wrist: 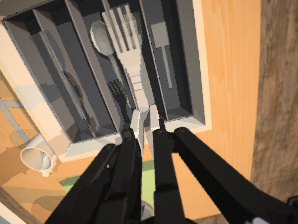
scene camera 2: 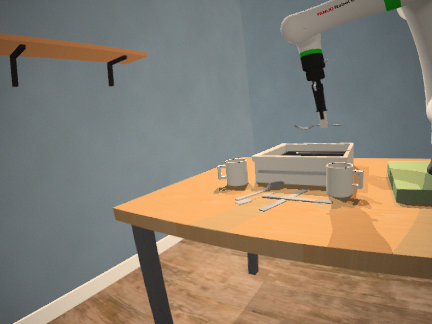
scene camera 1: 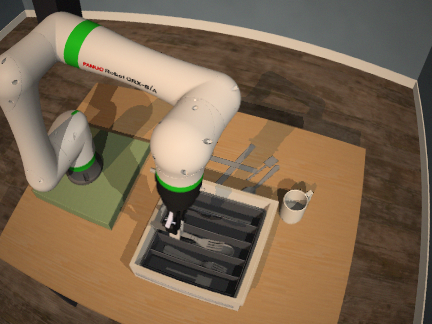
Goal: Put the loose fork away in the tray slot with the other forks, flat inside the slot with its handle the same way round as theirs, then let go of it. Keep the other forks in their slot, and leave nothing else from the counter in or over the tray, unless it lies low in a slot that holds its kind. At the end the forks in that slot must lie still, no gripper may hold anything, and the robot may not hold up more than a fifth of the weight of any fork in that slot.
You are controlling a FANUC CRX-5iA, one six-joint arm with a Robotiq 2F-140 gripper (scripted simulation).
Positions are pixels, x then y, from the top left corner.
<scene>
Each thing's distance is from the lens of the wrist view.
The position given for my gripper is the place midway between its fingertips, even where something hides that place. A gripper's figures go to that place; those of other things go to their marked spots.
my gripper [wrist: 147, 116]: 20 cm
fork [wrist: 130, 59]: 18 cm
mug [wrist: 36, 158]: 51 cm
The marked spots on the mug and the fork are 40 cm apart.
</scene>
